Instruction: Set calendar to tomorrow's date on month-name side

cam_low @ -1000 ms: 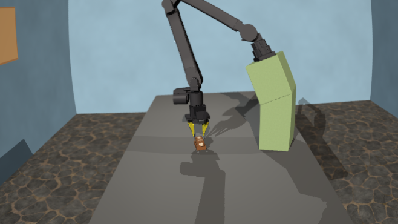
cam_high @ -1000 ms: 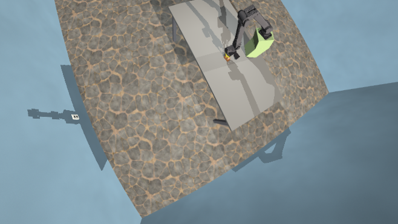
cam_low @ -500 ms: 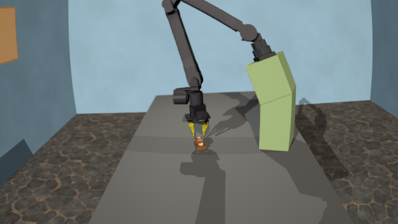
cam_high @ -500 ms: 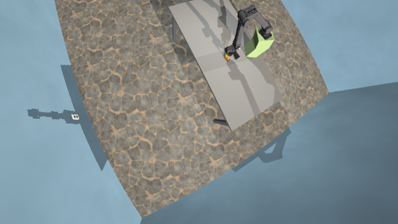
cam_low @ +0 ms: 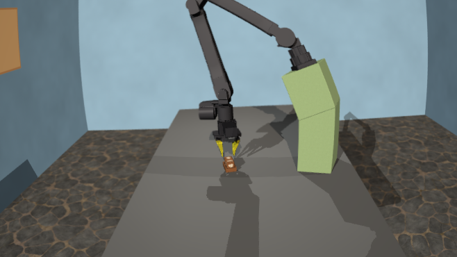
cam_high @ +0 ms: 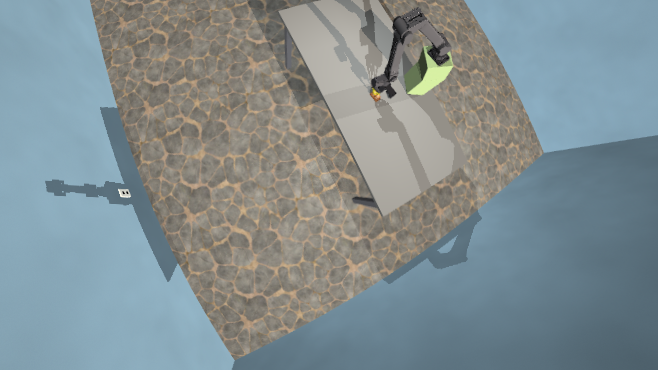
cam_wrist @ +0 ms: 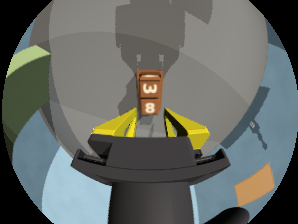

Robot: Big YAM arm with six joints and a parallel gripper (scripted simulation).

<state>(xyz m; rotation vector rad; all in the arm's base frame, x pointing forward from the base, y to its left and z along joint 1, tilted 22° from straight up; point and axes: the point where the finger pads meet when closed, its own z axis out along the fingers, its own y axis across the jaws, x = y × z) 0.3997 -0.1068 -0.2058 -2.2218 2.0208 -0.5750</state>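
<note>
The brown number cube lies 3 cm below my hand. Round my hand: calendar tray (2 cm to the left, 5 cm below).
</note>
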